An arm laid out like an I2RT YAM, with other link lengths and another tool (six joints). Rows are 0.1 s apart.
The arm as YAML. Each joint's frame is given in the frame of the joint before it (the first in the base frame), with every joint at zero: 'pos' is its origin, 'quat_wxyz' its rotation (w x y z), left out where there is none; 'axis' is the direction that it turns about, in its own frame. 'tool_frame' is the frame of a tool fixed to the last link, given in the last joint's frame.
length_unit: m
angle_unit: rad
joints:
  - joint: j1
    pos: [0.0, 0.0, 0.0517]
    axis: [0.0, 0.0, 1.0]
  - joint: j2
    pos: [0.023, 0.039, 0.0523]
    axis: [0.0, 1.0, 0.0]
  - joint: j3
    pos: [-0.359, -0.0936, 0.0]
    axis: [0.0, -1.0, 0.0]
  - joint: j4
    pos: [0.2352, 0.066, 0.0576]
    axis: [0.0, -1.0, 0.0]
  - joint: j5
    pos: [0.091, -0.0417, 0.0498]
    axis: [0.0, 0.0, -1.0]
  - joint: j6
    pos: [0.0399, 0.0, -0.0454]
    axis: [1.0, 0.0, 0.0]
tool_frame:
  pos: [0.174, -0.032, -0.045]
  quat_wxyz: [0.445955, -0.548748, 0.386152, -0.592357]
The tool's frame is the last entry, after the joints.
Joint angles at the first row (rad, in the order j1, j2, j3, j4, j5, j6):
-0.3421 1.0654 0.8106 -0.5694 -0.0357 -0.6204
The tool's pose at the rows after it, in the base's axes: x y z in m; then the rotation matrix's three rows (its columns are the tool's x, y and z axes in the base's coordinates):
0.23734, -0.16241, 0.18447; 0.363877, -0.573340, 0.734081; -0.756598, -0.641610, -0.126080; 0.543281, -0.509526, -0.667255
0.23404, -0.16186, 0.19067; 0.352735, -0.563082, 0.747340; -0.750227, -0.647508, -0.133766; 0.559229, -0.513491, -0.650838
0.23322, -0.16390, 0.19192; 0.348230, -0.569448, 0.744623; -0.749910, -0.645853, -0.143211; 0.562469, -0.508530, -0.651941
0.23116, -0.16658, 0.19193; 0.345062, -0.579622, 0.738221; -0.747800, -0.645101, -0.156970; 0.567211, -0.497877, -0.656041
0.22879, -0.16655, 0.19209; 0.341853, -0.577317, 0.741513; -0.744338, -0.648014, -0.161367; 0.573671, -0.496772, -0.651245
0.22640, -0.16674, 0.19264; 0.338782, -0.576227, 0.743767; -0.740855, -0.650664, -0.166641; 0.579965, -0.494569, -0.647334
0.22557, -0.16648, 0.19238; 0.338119, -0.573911, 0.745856; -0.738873, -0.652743, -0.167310; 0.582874, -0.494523, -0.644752
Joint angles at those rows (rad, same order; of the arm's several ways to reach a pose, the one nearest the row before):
-0.3429 1.0088 0.7941 -0.5856 -0.0441 -0.6281
-0.3421 0.9815 0.7942 -0.5903 -0.0405 -0.6304
-0.3428 0.9830 0.7990 -0.5940 -0.0312 -0.6297
-0.3421 0.9838 0.8002 -0.5981 -0.0154 -0.6306
-0.3423 0.9714 0.7919 -0.5954 -0.0123 -0.6334
-0.3422 0.9601 0.7863 -0.5953 -0.0078 -0.6362
-0.3421 0.9542 0.7809 -0.5923 -0.0077 -0.6381

